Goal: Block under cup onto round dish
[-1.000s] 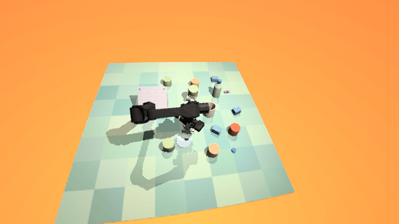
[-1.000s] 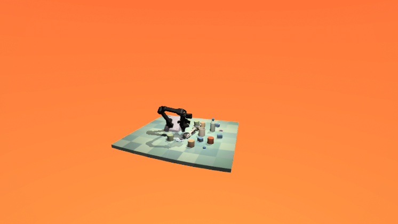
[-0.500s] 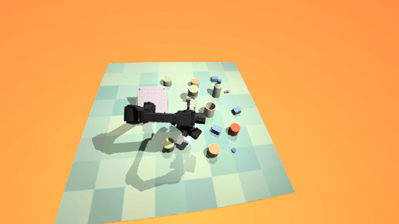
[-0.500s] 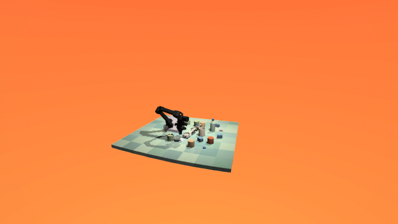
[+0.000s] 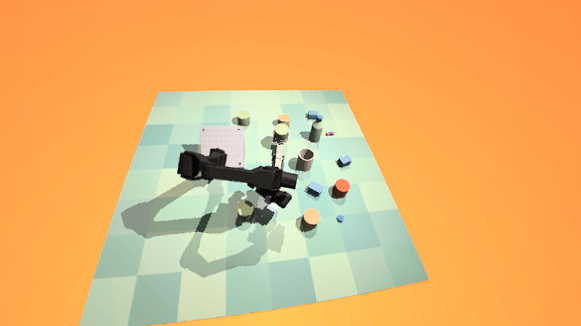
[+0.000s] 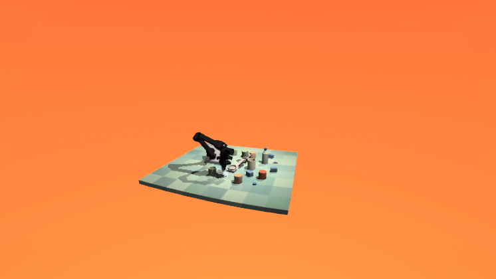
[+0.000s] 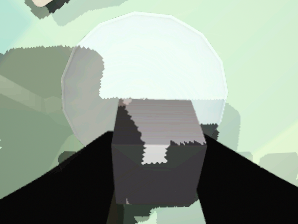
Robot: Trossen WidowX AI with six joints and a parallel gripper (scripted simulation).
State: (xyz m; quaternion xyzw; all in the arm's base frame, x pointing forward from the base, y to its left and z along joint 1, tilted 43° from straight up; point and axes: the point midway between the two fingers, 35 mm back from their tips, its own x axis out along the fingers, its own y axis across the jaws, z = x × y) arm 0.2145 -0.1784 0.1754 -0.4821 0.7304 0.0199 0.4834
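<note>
Now: gripper tip 50 mm above the round white dish. Also, from my gripper tip: balance beam: 230 mm to the left, 80 mm ahead, 20 mm below; then pale block: right at my gripper tip; then beige cup: 210 mm ahead, 200 mm to the left, 10 mm below.
</note>
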